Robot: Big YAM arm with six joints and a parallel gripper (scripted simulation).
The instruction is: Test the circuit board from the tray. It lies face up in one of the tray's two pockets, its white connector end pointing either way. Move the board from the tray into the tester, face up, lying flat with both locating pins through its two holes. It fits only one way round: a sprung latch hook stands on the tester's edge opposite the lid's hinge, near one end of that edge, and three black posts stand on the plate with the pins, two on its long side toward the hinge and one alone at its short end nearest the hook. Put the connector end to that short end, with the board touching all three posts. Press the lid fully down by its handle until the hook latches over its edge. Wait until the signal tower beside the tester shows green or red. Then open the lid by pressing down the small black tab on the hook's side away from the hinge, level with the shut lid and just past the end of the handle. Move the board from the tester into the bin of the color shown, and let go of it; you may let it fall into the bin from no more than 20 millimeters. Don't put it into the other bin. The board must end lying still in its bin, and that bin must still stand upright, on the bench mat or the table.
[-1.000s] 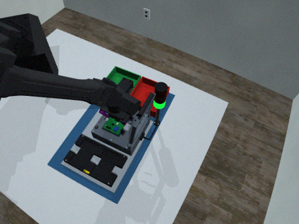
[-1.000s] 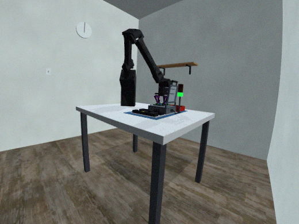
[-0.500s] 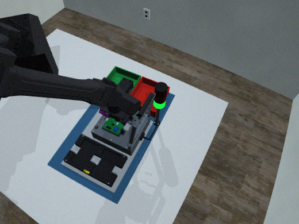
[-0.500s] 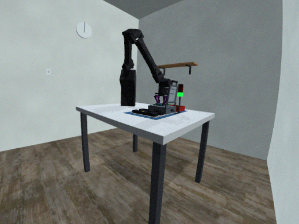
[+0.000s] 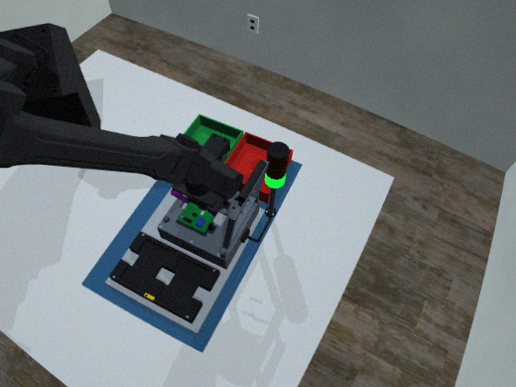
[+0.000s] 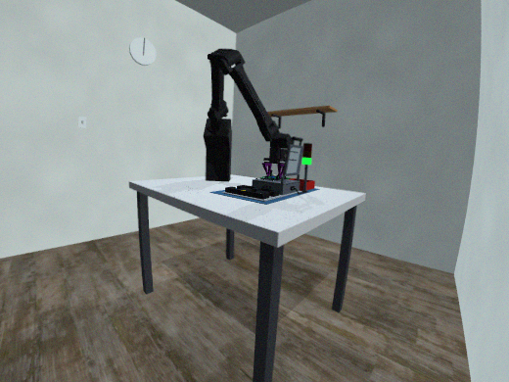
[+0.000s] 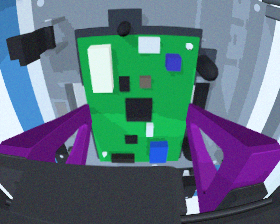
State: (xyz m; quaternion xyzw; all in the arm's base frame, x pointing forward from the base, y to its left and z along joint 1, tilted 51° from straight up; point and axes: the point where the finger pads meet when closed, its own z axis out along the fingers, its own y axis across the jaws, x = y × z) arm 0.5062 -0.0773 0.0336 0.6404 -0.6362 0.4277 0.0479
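My hand is 220 mm to the right of the green bin, 70 mm above it and 60 mm past it. The rest, counted from my hand: black latch hook: 70 mm to the left, 50 mm behind, 10 mm above; then green circuit board: right at my hand; then tester lid: 110 mm ahead, 100 mm above, 20 mm to the right.
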